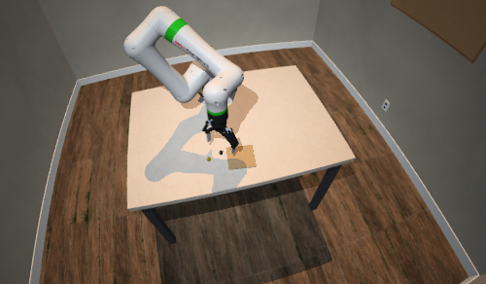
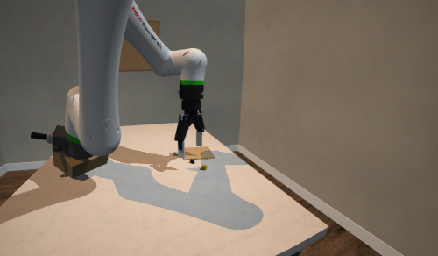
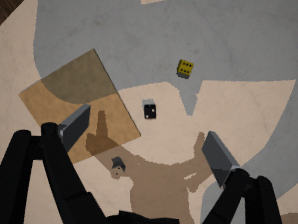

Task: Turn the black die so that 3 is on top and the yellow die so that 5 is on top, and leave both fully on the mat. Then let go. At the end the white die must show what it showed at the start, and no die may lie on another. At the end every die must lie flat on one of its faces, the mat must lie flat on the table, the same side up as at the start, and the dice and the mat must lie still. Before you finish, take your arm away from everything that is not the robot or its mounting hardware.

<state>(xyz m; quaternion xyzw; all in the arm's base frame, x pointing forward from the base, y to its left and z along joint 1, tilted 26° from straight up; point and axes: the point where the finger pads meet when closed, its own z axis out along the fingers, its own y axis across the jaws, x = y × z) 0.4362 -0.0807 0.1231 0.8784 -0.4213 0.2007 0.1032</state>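
My gripper is now 5 cm above the black die. Also, from my hand: tan mat: 8 cm to the left, 7 cm ahead, 6 cm below; then white die: 10 cm to the left, 5 cm below, 4 cm behind; then yellow die: 8 cm to the right, 5 cm below, 2 cm ahead.
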